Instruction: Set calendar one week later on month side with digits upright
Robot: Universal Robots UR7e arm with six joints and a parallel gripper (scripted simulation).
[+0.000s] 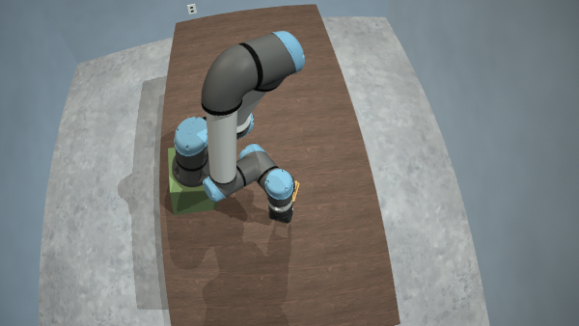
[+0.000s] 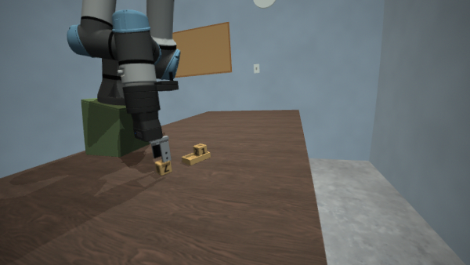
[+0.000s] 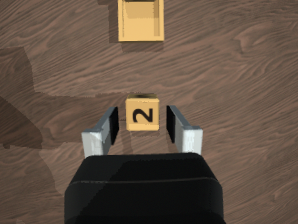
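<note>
The wooden cube is 120 mm to the left of my hand, 30 mm below it and 30 mm ahead of it. The rest, counted from my hand: wooden calendar tray (110 mm to the left, 50 mm below, 20 mm ahead).
</note>
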